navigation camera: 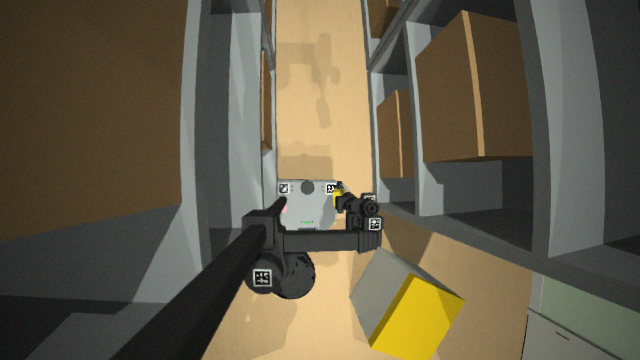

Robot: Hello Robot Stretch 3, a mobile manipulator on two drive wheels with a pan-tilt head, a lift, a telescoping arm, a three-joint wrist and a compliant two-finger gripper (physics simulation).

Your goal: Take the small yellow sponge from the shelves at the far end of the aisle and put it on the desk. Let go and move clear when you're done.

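Frame: origin at the robot's base, x right, y back, z down, level; centimetres.
Seen in the pictures: robot's base, origin of the base link: (306, 187).
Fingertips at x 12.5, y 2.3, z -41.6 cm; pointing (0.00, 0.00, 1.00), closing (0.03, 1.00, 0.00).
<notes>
Pixels of each thing's top centre, then the offset from my fingertips to it. "spot": a spot on its surface instead.
- large brown box, surface spot: (90, 110) spot: dx -32.7, dy -13.0, dz -69.9 cm
- yellow block, middle of its top: (423, 326) dx +44.1, dy +65.0, dz -3.5 cm
The small yellow sponge (336, 197) shows as a yellow patch at the gripper, over the right front of the robot's grey base. My gripper (340, 189) is shut on it, folded in beside the base; the wrist hides part of both, and the fingers look small and dark. No desk can be made out for certain in this view.
Grey shelves with brown boxes (450, 95) (395, 135) line the right side. More grey shelving and a large brown box (90, 110) stand on the left. A grey and yellow block (419, 317) stands at the lower right, near a pale panel (555, 345) and a green wall.
</notes>
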